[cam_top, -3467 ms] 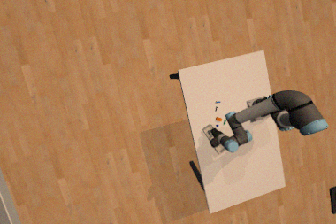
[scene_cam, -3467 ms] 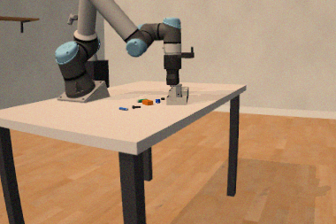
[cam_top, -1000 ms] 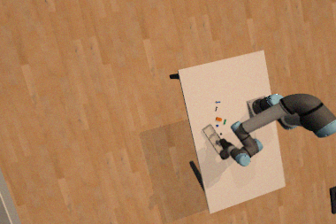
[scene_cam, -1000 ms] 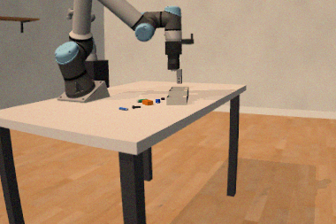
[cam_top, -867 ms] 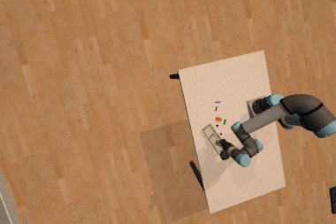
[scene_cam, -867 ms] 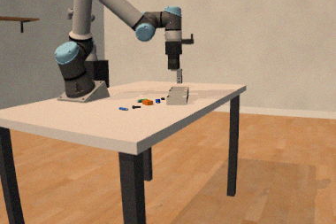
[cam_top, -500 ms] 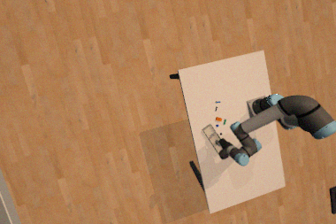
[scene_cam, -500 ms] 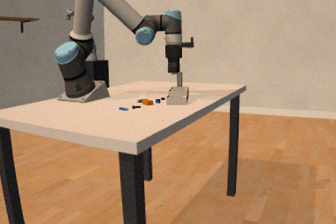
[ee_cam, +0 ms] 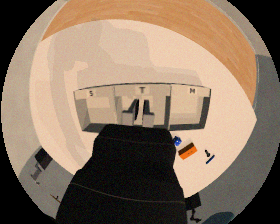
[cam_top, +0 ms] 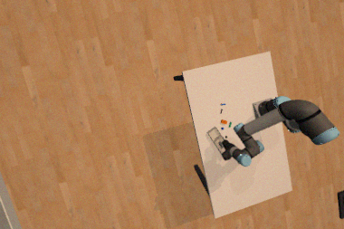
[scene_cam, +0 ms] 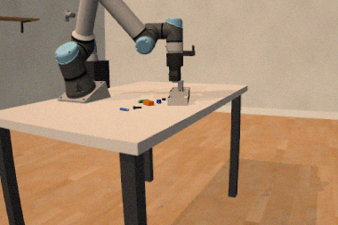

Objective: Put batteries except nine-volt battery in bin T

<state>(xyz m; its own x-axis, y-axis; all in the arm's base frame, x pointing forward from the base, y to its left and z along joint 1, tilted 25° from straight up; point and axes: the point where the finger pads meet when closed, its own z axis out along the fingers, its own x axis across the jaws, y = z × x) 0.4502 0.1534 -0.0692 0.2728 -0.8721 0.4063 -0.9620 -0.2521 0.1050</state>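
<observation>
My hand is 20 mm above the grey bin. Also, from my hand: orange block 90 mm behind, 150 mm to the right, 30 mm below; then green piece 130 mm behind, 120 mm to the right, 40 mm below; then black screw 80 mm behind, 250 mm to the right, 40 mm below.
</observation>
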